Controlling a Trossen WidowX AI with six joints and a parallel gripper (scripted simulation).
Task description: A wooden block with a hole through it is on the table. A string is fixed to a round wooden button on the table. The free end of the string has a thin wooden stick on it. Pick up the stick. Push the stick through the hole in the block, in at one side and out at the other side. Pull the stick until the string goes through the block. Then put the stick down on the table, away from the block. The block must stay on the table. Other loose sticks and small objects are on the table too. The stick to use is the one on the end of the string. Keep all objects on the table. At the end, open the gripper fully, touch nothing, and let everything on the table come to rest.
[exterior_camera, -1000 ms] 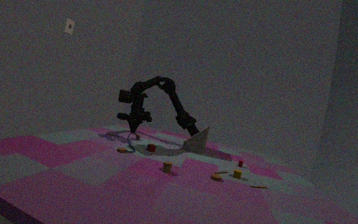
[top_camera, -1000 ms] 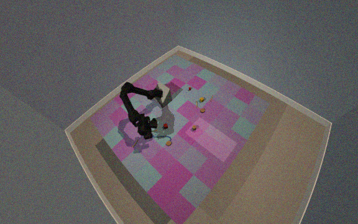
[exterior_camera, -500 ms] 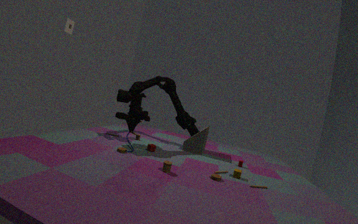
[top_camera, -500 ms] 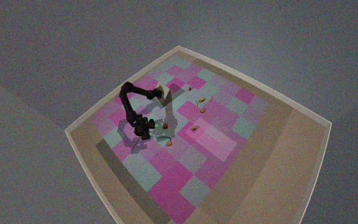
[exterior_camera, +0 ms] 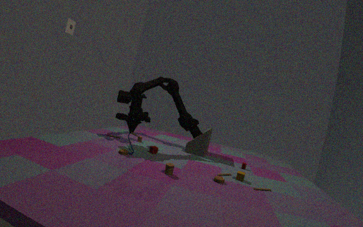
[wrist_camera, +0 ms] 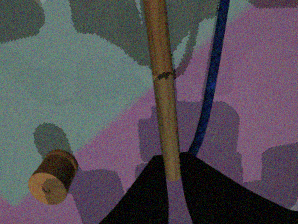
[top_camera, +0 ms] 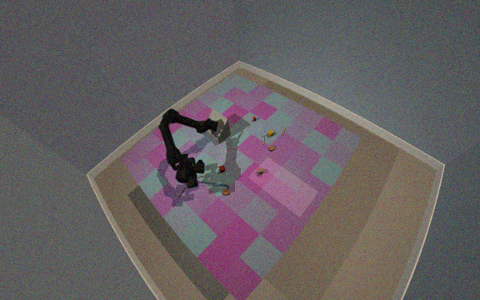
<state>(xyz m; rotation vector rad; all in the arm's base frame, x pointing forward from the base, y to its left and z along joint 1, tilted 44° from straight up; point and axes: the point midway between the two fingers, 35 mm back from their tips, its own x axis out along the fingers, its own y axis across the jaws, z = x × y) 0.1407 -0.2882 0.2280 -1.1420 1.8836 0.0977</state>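
My gripper tip is 16 cm to the right of the red block, 8 cm short of it and 4 cm above it. Also, from my gripper tip: yellow cube 57 cm to the left, 20 cm ahead, 4 cm below.
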